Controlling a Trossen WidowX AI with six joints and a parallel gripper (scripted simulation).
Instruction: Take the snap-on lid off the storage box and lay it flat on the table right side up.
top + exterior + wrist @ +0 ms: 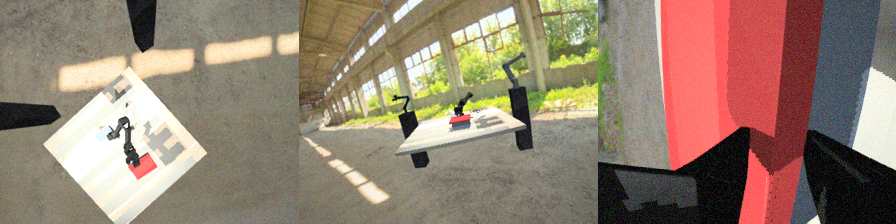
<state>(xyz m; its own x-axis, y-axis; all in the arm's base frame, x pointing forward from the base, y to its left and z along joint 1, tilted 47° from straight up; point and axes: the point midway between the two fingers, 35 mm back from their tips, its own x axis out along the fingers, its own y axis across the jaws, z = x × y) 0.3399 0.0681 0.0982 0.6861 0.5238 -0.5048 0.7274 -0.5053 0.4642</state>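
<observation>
The red lid lies 80 mm ahead of my gripper tip. The rest, counted from my gripper tip: storage box: 70 mm ahead, 60 mm below.
</observation>
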